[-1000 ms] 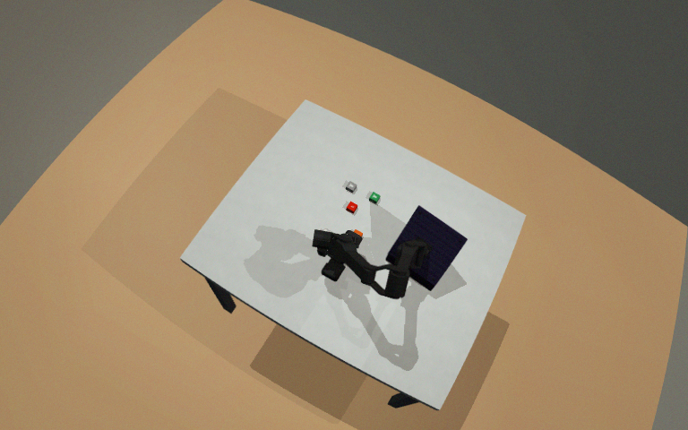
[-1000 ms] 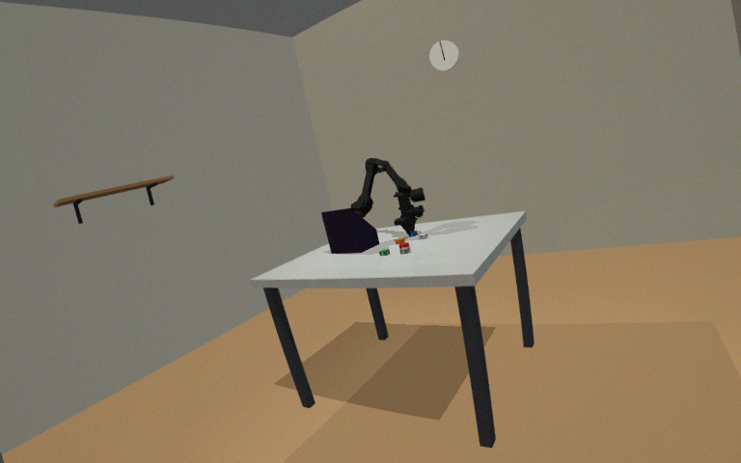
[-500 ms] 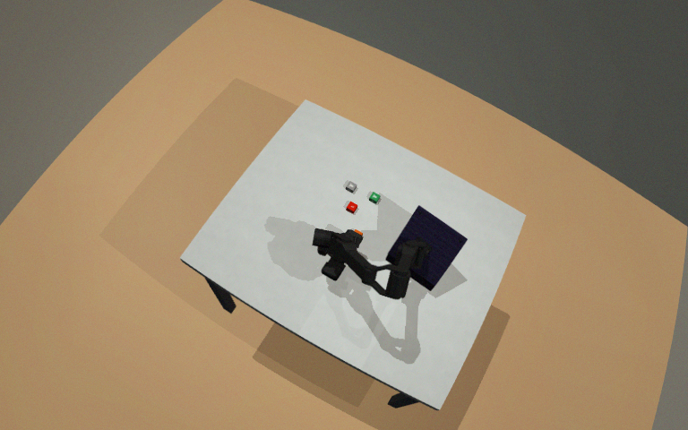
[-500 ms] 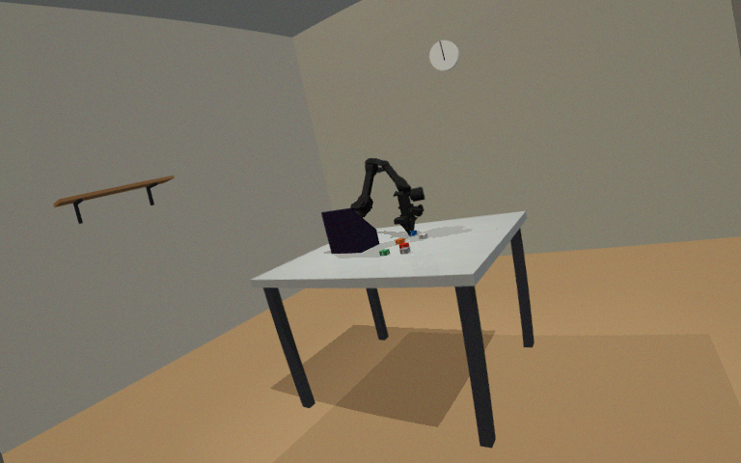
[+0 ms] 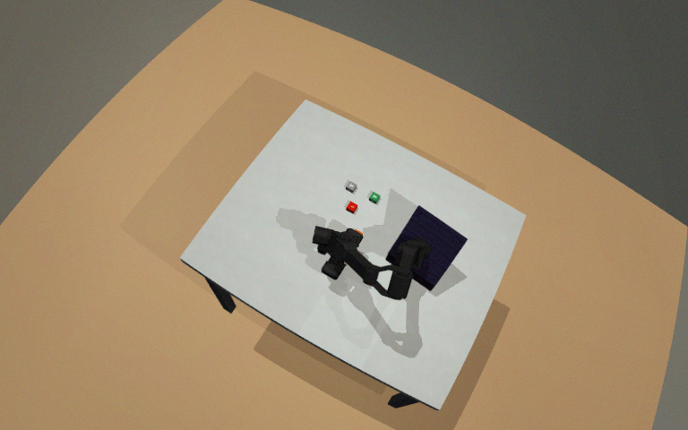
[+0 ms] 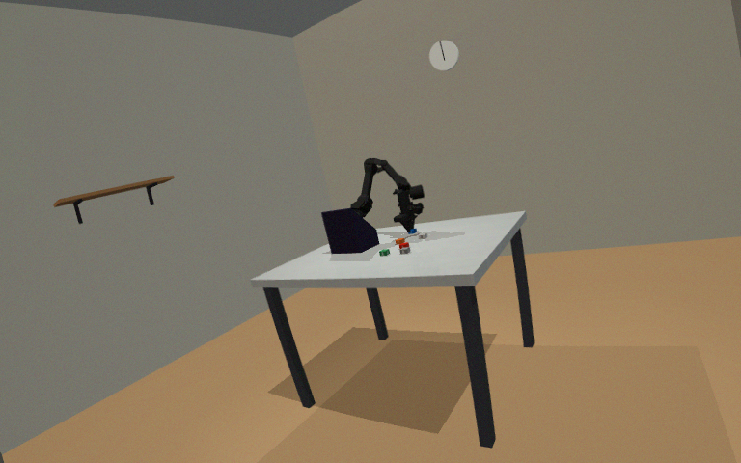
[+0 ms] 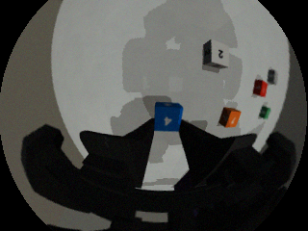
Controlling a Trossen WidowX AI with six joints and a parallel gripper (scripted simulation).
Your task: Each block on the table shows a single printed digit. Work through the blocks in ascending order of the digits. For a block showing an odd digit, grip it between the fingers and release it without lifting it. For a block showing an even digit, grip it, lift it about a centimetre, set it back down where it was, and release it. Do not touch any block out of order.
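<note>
My gripper tip is now 270 mm to the left of the grey block, 170 mm short of it and 10 mm above it. From my gripper tip the other things lie so: blue block (10 mm ahead); then white block (110 mm ahead, 50 mm to the right, 10 mm below); then orange block (130 mm to the right, 30 mm ahead, 10 mm below).
</note>
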